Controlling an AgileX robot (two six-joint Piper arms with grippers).
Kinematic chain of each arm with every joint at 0, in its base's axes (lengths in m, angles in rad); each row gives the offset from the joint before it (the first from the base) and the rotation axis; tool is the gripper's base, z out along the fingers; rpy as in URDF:
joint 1: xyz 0 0 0.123 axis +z
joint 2: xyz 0 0 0 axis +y
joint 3: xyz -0.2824 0 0.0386 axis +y
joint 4: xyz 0.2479 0 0.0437 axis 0.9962 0 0.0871
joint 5: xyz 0 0 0 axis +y
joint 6: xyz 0.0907 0 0.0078 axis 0.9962 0 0.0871
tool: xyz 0 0 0 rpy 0 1.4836 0
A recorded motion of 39 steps. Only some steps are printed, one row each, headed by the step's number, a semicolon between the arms.
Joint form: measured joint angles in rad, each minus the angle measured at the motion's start. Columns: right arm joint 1, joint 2, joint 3, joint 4, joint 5, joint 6; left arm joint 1, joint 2, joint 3, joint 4, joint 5, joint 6.
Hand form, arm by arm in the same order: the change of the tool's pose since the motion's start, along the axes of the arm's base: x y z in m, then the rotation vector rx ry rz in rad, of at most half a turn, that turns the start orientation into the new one. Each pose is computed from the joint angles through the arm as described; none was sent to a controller.
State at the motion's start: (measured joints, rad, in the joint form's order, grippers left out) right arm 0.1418 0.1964 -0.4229 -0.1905 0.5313 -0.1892; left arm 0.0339 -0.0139 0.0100 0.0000 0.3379 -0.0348
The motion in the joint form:
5: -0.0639 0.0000 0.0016 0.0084 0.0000 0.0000; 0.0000 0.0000 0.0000 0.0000 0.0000 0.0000
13: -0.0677 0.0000 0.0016 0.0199 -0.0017 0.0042; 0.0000 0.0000 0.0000 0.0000 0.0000 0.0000
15: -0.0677 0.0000 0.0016 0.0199 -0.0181 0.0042; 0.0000 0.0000 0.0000 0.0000 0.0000 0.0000
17: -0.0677 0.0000 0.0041 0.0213 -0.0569 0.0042; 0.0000 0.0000 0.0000 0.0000 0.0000 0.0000
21: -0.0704 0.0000 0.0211 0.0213 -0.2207 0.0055; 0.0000 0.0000 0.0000 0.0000 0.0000 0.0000
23: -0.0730 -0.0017 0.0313 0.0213 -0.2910 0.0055; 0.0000 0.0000 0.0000 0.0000 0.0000 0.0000
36: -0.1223 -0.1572 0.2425 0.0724 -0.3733 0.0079; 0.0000 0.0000 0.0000 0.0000 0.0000 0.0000
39: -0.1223 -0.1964 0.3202 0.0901 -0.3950 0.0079; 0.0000 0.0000 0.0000 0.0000 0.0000 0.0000
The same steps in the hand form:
5: -0.0001 -0.0029 -0.0006 0.0078 0.0025 -0.0613; 0.0000 0.0000 0.0000 0.0000 0.0000 0.0000
13: -0.0001 -0.0025 -0.0005 0.0228 0.0020 -0.0622; 0.0000 0.0000 0.0000 0.0000 0.0000 0.0000
15: 0.0002 -0.0023 0.0009 0.0237 -0.0141 -0.0593; 0.0000 0.0000 0.0000 0.0000 0.0000 0.0000
17: 0.0010 -0.0017 0.0035 0.0268 -0.0497 -0.0522; 0.0000 0.0000 0.0000 0.0000 0.0000 0.0000
21: 0.0038 0.0007 0.0127 0.0347 -0.1938 -0.0268; 0.0000 0.0000 0.0000 0.0000 0.0000 0.0000
23: 0.0043 0.0016 0.0158 0.0373 -0.2545 -0.0171; 0.0000 0.0000 0.0000 0.0000 0.0000 0.0000
36: -0.0022 0.0007 -0.0381 0.0840 -0.2782 -0.0477; 0.0000 0.0000 0.0000 0.0000 0.0000 0.0000
39: -0.0010 0.0012 -0.0599 0.1008 -0.2604 -0.0448; 0.0000 0.0000 0.0000 0.0000 0.0000 0.0000

